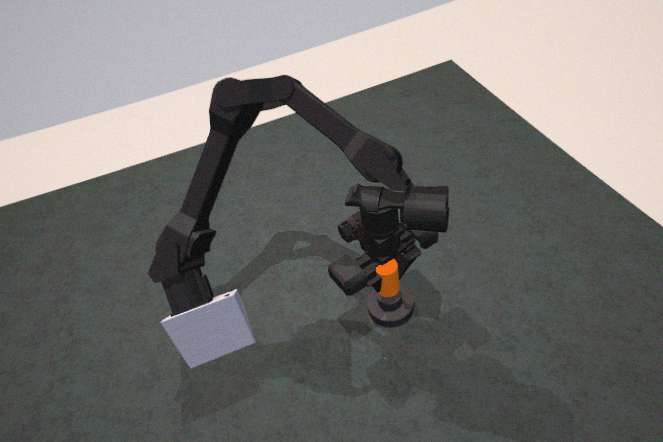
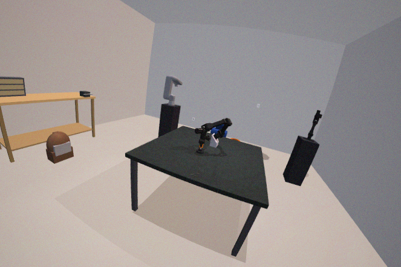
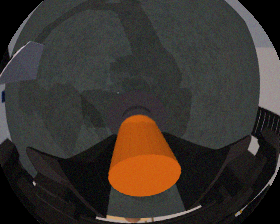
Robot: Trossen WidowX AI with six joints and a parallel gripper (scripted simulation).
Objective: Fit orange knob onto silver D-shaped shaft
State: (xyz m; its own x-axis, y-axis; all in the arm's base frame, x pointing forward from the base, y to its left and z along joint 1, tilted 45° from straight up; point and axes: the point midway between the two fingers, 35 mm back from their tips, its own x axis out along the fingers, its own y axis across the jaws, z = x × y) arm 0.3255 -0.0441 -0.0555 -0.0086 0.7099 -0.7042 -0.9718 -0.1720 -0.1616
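Right now the orange knob is 30 mm above my gripper tip. Also, from my gripper tip: dark round pedestal: 40 mm below.
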